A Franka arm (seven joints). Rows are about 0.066 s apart.
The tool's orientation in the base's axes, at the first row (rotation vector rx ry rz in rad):
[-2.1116, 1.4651, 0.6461]
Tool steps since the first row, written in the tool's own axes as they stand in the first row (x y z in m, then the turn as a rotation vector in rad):
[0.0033, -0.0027, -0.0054, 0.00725, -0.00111, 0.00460]
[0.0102, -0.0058, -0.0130, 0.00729, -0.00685, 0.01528]
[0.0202, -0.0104, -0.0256, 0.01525, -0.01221, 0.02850]
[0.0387, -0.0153, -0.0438, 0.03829, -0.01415, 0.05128]
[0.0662, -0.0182, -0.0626, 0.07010, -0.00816, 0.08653]
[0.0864, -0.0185, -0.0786, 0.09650, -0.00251, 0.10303]
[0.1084, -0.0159, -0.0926, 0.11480, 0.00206, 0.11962]
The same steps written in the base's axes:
[0.0041, -0.0049, 0.0024, 0.00284, -0.00194, -0.00795]
[0.0100, -0.0137, 0.0043, 0.00715, 0.00652, -0.01549]
[0.0188, -0.0274, 0.0083, 0.01332, 0.01080, -0.03000]
[0.0311, -0.0505, 0.0113, 0.01998, 0.00930, -0.06173]
[0.0445, -0.0811, 0.0089, 0.02060, 0.00695, -0.10952]
[0.0527, -0.1055, 0.0086, 0.02180, -0.00324, -0.13946]
[0.0586, -0.1308, 0.0053, 0.02148, -0.00725, -0.16425]

